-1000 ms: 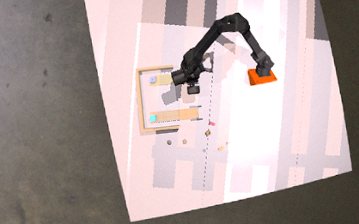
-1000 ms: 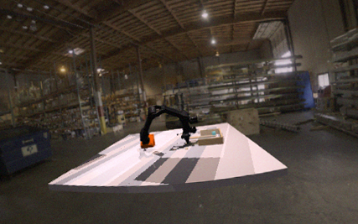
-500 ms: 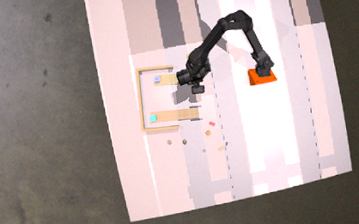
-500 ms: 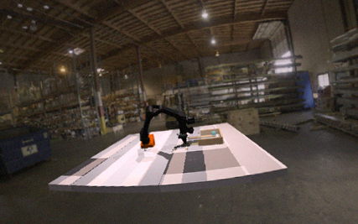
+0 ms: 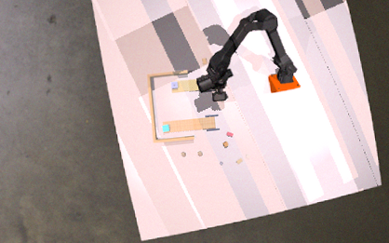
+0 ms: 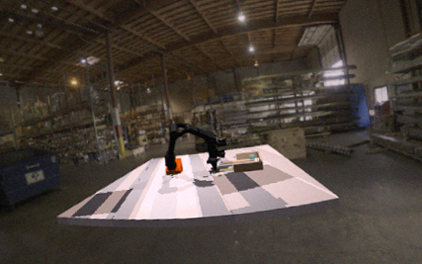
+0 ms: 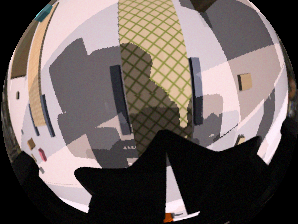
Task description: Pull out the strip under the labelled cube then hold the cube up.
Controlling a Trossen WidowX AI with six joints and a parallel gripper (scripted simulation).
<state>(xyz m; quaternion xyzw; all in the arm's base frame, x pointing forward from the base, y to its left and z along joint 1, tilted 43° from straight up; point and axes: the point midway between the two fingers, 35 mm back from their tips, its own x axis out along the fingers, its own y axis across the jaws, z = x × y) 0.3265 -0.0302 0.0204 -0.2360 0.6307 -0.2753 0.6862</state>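
The checkered strip is 9 cm ahead of my gripper tip and 1 cm to the right of it.
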